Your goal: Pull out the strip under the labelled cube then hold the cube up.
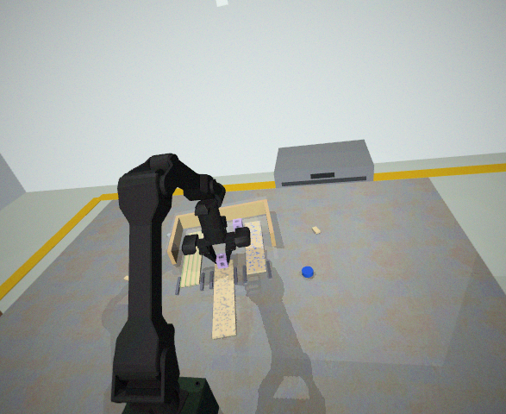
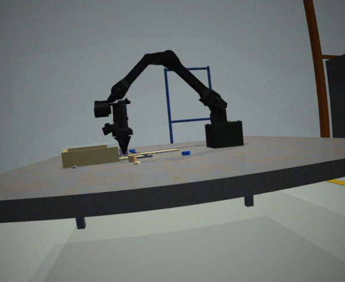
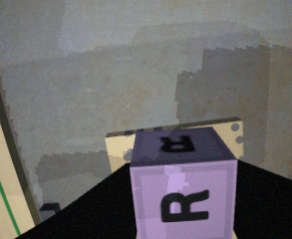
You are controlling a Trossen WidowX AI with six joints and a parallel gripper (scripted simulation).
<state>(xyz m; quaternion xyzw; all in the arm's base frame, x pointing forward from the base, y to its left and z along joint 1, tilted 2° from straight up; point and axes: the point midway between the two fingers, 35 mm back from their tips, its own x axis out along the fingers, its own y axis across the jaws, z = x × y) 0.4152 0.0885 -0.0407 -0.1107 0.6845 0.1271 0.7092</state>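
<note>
The tan speckled strip lies 100 mm behind my gripper tip, 40 mm to the right of it and 10 mm below it. The rest, counted from my gripper tip: tan block (190 mm ahead, 240 mm to the right, 10 mm below).
</note>
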